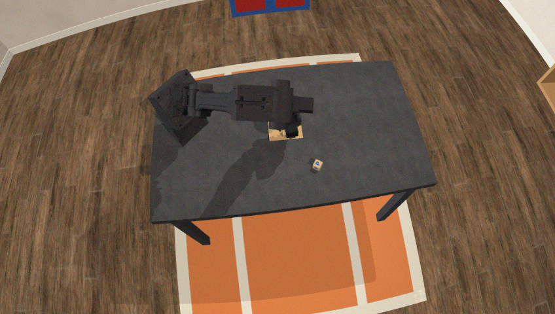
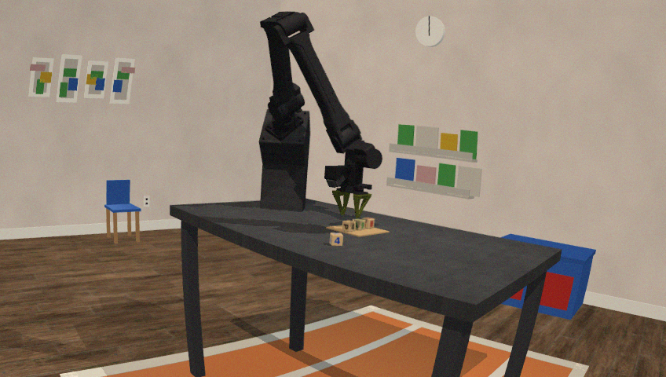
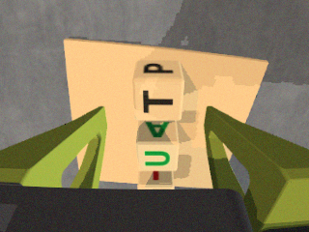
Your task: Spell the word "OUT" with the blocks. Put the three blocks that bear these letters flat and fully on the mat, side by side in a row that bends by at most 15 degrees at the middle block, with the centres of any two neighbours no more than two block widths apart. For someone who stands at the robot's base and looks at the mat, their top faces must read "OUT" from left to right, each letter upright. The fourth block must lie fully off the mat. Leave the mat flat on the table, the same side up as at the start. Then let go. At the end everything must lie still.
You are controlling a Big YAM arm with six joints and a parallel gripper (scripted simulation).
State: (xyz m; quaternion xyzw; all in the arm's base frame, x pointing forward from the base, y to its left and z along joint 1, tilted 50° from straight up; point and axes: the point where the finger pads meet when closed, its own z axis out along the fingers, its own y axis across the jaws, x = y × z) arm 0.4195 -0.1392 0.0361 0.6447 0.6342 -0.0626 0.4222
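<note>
My hand is 40 mm above the T block. From my hand the other things lie so: green-lettered block 10 mm ahead, 50 mm to the left, 40 mm below; then O block 20 mm ahead, 90 mm to the left, 40 mm below; then tan mat 10 mm ahead, 50 mm to the left, 60 mm below.
</note>
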